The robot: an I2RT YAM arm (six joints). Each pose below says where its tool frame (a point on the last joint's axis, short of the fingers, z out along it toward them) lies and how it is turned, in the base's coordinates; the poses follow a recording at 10 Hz.
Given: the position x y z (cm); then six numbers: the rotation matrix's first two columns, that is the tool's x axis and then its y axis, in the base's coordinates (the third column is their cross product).
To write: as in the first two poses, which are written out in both.
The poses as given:
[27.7 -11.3 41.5 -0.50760 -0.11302 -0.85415 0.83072 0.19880 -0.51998]
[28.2 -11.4 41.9 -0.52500 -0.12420 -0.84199 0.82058 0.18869 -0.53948]
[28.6 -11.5 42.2 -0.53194 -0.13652 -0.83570 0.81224 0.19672 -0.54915]
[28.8 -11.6 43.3 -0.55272 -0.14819 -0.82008 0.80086 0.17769 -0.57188]
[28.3 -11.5 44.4 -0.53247 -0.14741 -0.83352 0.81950 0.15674 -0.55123]
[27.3 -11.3 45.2 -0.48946 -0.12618 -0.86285 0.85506 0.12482 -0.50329]
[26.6 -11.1 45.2 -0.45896 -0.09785 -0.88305 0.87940 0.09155 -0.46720]
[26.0 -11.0 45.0 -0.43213 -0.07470 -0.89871 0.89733 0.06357 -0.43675]
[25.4 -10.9 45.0 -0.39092 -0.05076 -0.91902 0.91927 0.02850 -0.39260]
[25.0 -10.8 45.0 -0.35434 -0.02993 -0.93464 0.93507 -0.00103 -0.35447]
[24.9 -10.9 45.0 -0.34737 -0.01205 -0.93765 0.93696 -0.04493 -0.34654]
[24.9 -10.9 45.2 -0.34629 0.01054 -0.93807 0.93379 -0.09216 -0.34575]
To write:
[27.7 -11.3 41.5 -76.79 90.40 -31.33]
[28.2 -11.4 41.9 -76.95 89.84 -32.65]
[28.6 -11.5 42.2 -76.15 89.64 -33.31]
[28.8 -11.6 43.3 -76.67 88.83 -34.89]
[28.3 -11.5 44.4 -77.76 87.86 -33.48]
[27.3 -11.3 45.2 -80.13 87.32 -30.25]
[26.6 -11.1 45.2 -82.72 87.48 -27.88]
[26.0 -11.0 45.0 -84.85 87.73 -25.92]
[25.4 -10.9 45.0 -87.35 87.96 -23.13]
[25.0 -10.8 45.0 -89.45 88.38 -20.77]
[24.9 -10.9 45.0 -92.18 88.46 -20.28]
[24.9 -10.9 45.2 -95.17 88.74 -20.23]

